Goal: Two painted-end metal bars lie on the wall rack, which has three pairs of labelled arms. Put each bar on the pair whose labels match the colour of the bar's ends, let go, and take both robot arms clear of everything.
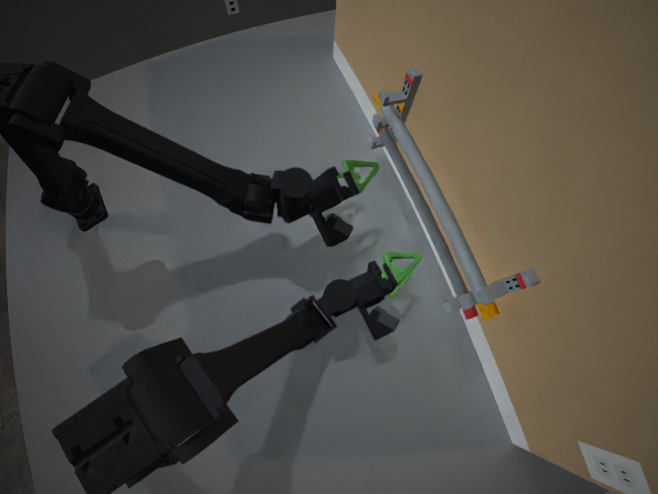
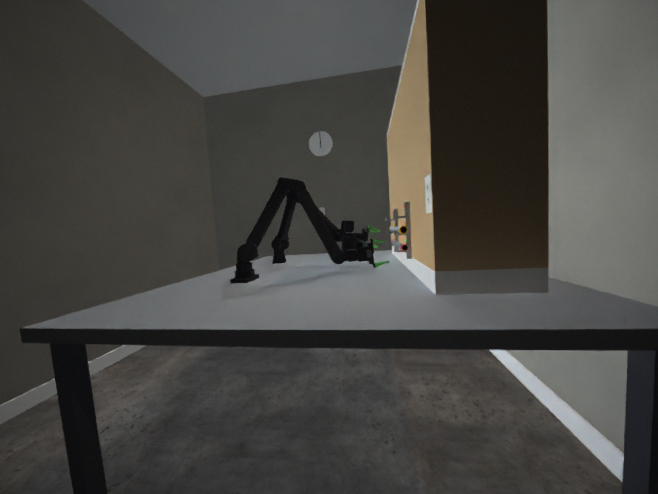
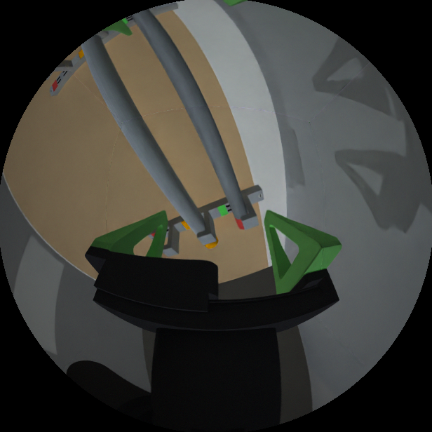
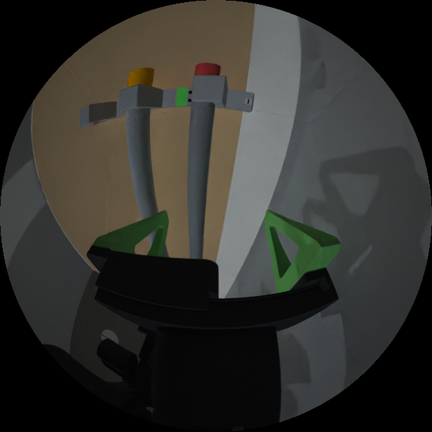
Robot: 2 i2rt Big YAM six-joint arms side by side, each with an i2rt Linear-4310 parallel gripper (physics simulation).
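Frame: origin at the left arm's base, x ahead, y up, z right, level; centimetres.
Seen in the pictures: left gripper, fingertip midpoint: (image 1: 368, 170) (image 2: 379, 239); right gripper, fingertip midpoint: (image 1: 415, 263) (image 2: 388, 251); left arm's base, origin of the base link: (image 1: 90, 208) (image 2: 279, 262); right arm's base, origin of the base link: (image 2: 245, 280).
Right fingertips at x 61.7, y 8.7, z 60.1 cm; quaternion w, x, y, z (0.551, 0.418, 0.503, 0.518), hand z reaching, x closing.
Note:
Pixels of each thing's top centre, then the offset from my right fingertips to it. "spot": a spot on its surface instead. Level surfaces: height alone.
- wall rack, surface spot: (image 1: 530, 277) spot: dx +4.8, dy +22.5, dz +12.4 cm
- orange-ended bar, middle of its top: (image 1: 436, 189) (image 2: 395, 226) dx +7.5, dy +12.1, dz -8.8 cm
- red-ended bar, middle of its top: (image 1: 425, 207) (image 2: 397, 241) dx +7.6, dy +4.1, dz -8.3 cm
- grey table top, its level: dy -8.7 cm
- wall socket, middle of its top: (image 1: 648, 485) dx -0.8, dy +27.0, dz +44.6 cm
The wall rack (image 1: 530, 277) (image 2: 408, 212) (image 3: 253, 193) (image 4: 237, 100) has red labels on top, orange in the middle and green at the bottom. The orange-ended bar (image 1: 441, 207) (image 3: 142, 135) (image 4: 139, 145) rests on the middle, orange-labelled pair. The red-ended bar (image 1: 424, 215) (image 3: 199, 110) (image 4: 200, 160) rests on the bottom, green-labelled pair. The top, red-labelled pair holds no bar. My left gripper (image 1: 360, 174) (image 3: 215, 215) is open and empty, a little away from the bars. My right gripper (image 1: 401, 270) (image 4: 216, 215) is open and empty, also short of the bars.
The tan wall (image 1: 558, 159) (image 2: 408, 175) stands directly behind the rack, with a white baseboard (image 1: 499, 377) below it. The grey table top (image 1: 425, 398) (image 2: 329, 308) lies under both arms. The two grippers are close to each other. A wall socket (image 1: 613, 467) is at the lower right.

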